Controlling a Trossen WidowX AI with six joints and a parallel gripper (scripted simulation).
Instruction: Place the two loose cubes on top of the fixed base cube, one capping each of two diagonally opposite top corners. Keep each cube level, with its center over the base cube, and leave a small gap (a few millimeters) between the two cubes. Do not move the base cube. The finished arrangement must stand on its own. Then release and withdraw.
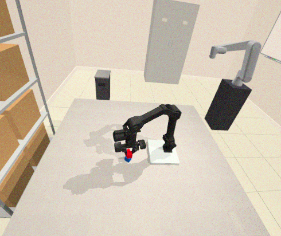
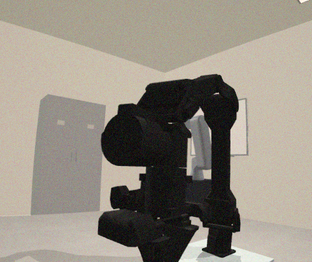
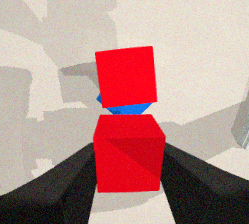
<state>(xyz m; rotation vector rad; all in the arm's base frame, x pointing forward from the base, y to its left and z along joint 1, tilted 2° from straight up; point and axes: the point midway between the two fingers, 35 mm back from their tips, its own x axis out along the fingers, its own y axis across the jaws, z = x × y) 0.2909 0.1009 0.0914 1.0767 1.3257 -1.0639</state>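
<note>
The blue base cube lies 60 mm below my gripper tip and 20 mm to the right of it.
</note>
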